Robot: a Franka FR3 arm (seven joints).
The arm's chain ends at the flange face. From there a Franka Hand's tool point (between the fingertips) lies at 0.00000 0.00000 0.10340 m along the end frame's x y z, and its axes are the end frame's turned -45 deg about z.
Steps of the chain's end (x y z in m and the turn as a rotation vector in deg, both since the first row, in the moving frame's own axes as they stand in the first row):
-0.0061, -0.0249, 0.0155, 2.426, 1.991, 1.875
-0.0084, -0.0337, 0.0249, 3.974, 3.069, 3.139
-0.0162, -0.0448, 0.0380, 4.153, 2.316, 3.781
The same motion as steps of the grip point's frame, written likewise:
0.0189, -0.0224, 0.0153, 0.308, 3.123, 1.875
0.0269, -0.0307, 0.0245, 0.640, 4.980, 3.139
0.0285, -0.0452, 0.0376, 1.299, 4.574, 3.781

